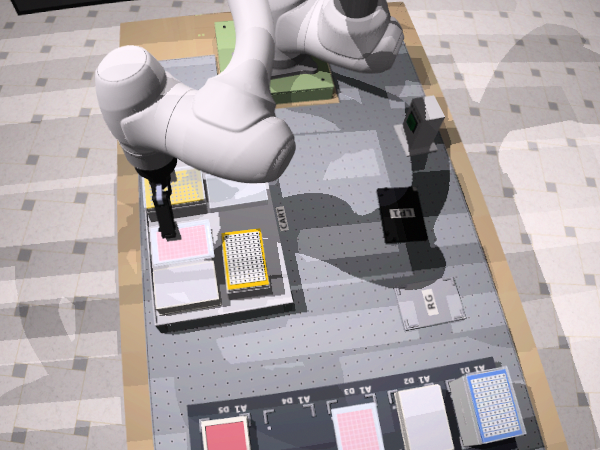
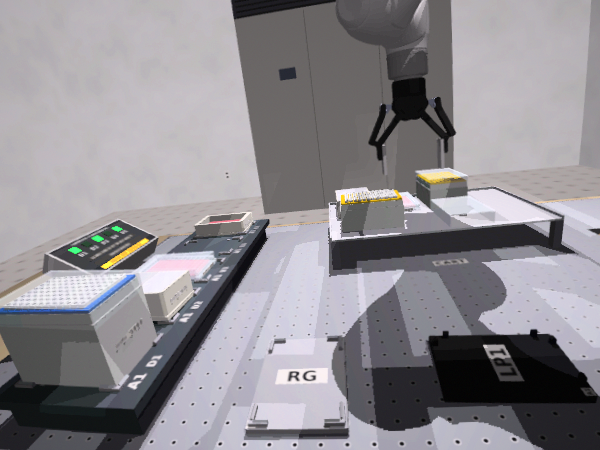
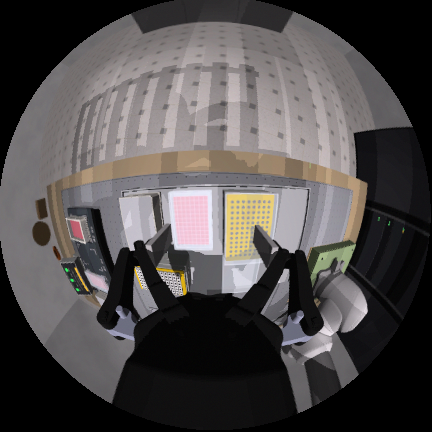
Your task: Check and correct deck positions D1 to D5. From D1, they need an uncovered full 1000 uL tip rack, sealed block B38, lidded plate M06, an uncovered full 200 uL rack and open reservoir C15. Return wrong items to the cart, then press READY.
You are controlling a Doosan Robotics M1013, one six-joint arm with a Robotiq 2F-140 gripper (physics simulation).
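Seen in the pictures: gripper, fingertip midpoint: (image 1: 172, 209) (image 2: 412, 171) (image 3: 212, 233); arm's base, link origin: (image 1: 278, 55) (image 3: 325, 280).
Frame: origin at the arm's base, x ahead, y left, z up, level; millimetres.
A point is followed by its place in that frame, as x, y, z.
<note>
My gripper (image 1: 170, 234) (image 2: 413, 167) @[472, -352, 103] (image 3: 212, 233) @[472, -352, 103] is open and empty above the cart (image 1: 260, 307) @[697, -221, 27] (image 2: 515, 204) @[277, -241, 21], between a pink plate (image 1: 182, 242) @[520, -349, 38] (image 3: 192, 220) @[512, -354, 38] and a clear-covered yellow rack (image 1: 187, 187) @[422, -313, 92] (image 2: 442, 189) (image 3: 249, 225) @[411, -355, 92]. An uncovered yellow rack (image 1: 245, 260) @[612, -230, 85] (image 2: 372, 215) @[610, -188, 52], full of tips, and a white block (image 1: 185, 285) @[626, -358, 63] (image 3: 136, 215) @[621, -382, 63] stand there too. On the deck, D1 holds a blue rack (image 1: 495, 405) (image 2: 120, 325), seemingly under a clear cover; D2 a white block (image 1: 425, 417) @[998, 22, 55] (image 2: 167, 295) @[945, 60, 47]; D3 a pink plate (image 1: 357, 425) @[973, -103, 34] (image 2: 175, 266); D5 a red reservoir (image 1: 226, 435) @[924, -346, 26] (image 2: 224, 225) @[946, -307, 35]. D4 is empty. Item codes are unreadable.
A clear lid-like piece (image 1: 237, 192) @[434, -208, 46] (image 2: 465, 207) @[420, -184, 46] lies on the cart. The black LP1 stand (image 1: 405, 230) @[586, 159, -28] (image 2: 460, 385) @[600, 194, -29], RG plate (image 1: 442, 305) @[782, 176, -30] (image 2: 295, 405) @[774, 194, -31] and an upright device (image 1: 432, 117) @[364, 288, 91] are on the table. A panel (image 2: 100, 245) @[1133, -107, 82] (image 3: 75, 276) @[1111, -139, 71] shows green lights.
</note>
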